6 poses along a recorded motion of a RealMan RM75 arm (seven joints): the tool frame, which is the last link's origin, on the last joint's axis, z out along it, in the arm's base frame.
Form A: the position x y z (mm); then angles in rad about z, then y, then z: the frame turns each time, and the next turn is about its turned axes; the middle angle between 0 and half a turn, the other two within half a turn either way.
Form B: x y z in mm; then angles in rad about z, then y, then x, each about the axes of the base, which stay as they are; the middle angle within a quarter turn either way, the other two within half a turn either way. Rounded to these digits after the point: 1 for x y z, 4 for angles.
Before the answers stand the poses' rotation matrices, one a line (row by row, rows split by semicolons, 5 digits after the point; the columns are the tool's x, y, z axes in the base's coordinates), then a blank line. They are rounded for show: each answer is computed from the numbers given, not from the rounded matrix.
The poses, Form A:
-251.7 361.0 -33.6 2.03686 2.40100 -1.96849
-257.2 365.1 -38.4 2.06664 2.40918 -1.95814
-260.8 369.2 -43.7 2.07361 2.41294 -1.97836
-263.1 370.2 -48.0 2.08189 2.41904 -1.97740
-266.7 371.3 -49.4 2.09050 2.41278 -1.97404
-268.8 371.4 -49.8 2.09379 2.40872 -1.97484
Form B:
0.69517 0.65177 -0.30320; 0.66966 -0.43385 0.60276; 0.26132 -0.62207 -0.73807
0.68078 0.65980 -0.31813; 0.68757 -0.42585 0.58814; 0.25258 -0.61913 -0.74356
0.66195 0.67739 -0.32088; 0.70154 -0.40917 0.58345; 0.26393 -0.61132 -0.74607
0.65599 0.68195 -0.32346; 0.70801 -0.40747 0.57679; 0.26154 -0.60739 -0.75012
0.65298 0.68134 -0.33074; 0.71086 -0.40066 0.57805; 0.26133 -0.61257 -0.74597
0.65062 0.68193 -0.33415; 0.71240 -0.39569 0.57958; 0.26301 -0.61514 -0.74326

-251.7 361.0 -33.6 -0.7532 -0.3081 -2.4568
-257.2 365.1 -38.4 -0.7698 -0.3238 -2.4724
-260.8 369.2 -43.7 -0.7969 -0.3267 -2.4779
-263.1 370.2 -48.0 -0.8048 -0.3294 -2.4861
-266.7 371.3 -49.4 -0.8067 -0.3371 -2.4823
-268.8 371.4 -49.8 -0.8089 -0.3407 -2.4793

